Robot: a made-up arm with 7 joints.
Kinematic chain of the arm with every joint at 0, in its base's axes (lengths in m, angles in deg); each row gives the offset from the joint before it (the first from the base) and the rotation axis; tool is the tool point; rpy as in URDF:
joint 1: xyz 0 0 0.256 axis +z
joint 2: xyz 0 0 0 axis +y
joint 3: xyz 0 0 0.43 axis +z
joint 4: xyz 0.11 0 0 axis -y
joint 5: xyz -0.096 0 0.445 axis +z
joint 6: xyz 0 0 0 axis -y
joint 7: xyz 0.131 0 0 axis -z
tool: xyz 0 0 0 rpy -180 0 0
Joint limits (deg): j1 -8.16..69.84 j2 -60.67..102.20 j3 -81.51..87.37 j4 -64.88..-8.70 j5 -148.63..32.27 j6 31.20..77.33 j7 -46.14..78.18
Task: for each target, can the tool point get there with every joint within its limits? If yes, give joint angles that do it. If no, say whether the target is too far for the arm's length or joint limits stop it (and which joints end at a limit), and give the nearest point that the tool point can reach.
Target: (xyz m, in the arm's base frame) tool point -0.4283 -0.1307 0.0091
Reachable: no: joint limits stop it (at a limit: joint 2, joint 3, joint 4, joint 5, joint 6) | nearest point -0.7832 -0.2390 0.5447 | short by 0.652 m
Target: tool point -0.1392 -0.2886 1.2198
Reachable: yes | joints 27.66 -28.14 -39.03 -24.75 -7.18 72.38 -21.60
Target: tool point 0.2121 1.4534 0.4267
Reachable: no: too far | nearest point 0.1476 1.0117 0.3748 | short by 0.449 m
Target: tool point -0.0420 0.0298 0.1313
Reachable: no: joint limits stop it (at a limit: joint 1, joint 2, joint 4, joint 6) | nearest point -0.0360 0.5517 -0.4020 | short by 0.746 m
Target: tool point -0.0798 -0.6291 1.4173
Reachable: no: too far | nearest point -0.0621 -0.4894 1.1594 | short by 0.294 m
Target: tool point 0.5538 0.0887 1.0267
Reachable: yes | joints 40.65 6.32 -24.69 -54.29 -92.90 37.61 6.89
